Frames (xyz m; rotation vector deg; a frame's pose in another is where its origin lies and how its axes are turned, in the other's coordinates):
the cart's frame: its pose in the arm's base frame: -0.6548 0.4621 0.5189 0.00 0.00 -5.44
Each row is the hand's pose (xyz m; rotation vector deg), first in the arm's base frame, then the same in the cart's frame.
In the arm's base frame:
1: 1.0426 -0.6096 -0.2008 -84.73 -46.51 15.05
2: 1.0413 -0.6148 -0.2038 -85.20 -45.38 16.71
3: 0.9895 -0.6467 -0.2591 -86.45 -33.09 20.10
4: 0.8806 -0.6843 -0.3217 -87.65 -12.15 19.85
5: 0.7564 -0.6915 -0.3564 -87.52 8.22 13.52
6: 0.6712 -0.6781 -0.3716 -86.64 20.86 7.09
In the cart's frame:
1: 1.7914 -0.9060 -0.7197 -82.63 -50.60 19.13
2: 1.7906 -0.9113 -0.7227 -83.18 -49.51 20.79
3: 1.7420 -0.9479 -0.7780 -85.06 -37.27 24.29
4: 1.6372 -0.9957 -0.8406 -87.25 -16.35 24.16
5: 1.5142 -1.0146 -0.8753 -88.01 4.07 17.84
6: 1.4281 -1.0094 -0.8905 -87.65 16.75 11.38

